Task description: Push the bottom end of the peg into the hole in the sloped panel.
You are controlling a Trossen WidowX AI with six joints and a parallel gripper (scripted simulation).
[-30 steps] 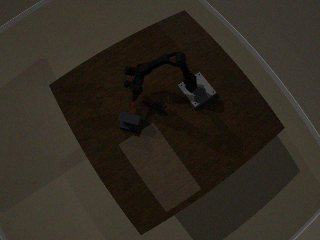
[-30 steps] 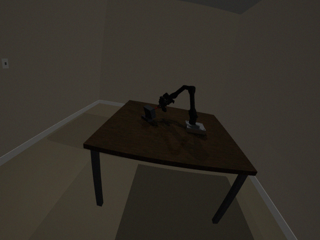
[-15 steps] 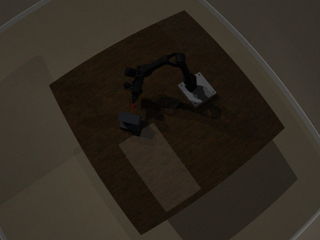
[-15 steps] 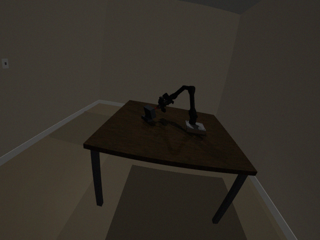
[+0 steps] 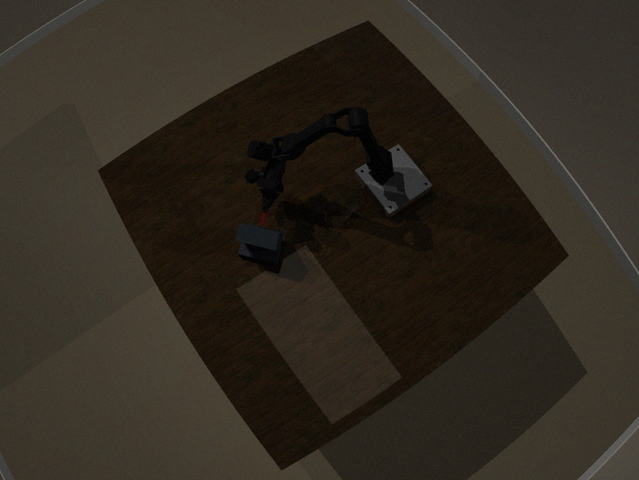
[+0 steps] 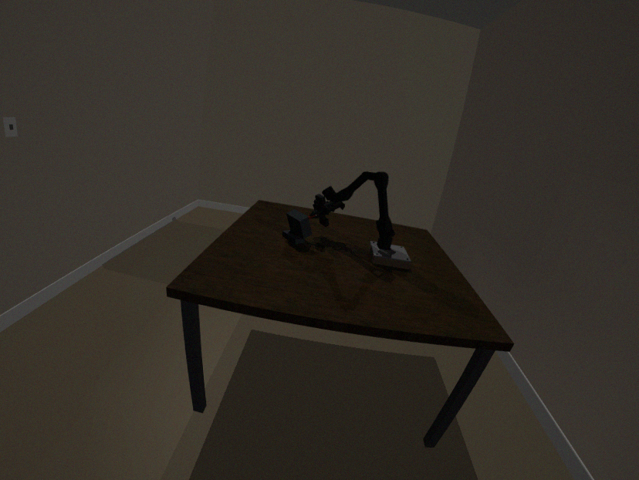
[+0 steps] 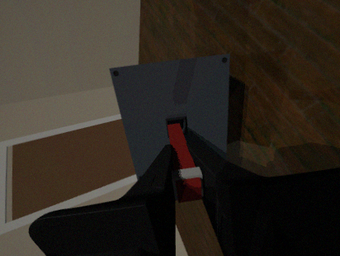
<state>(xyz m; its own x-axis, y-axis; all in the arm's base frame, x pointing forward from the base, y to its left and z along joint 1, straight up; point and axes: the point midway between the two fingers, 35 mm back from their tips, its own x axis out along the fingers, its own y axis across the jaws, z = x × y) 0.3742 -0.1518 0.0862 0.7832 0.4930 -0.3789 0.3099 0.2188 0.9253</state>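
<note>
Right now my gripper tip is 10 mm past the peg, 10 mm to the left of it and 10 mm below it. From my gripper tip the other things lie so: sloped panel: 60 mm ahead, 40 mm to the left, 30 mm below.
</note>
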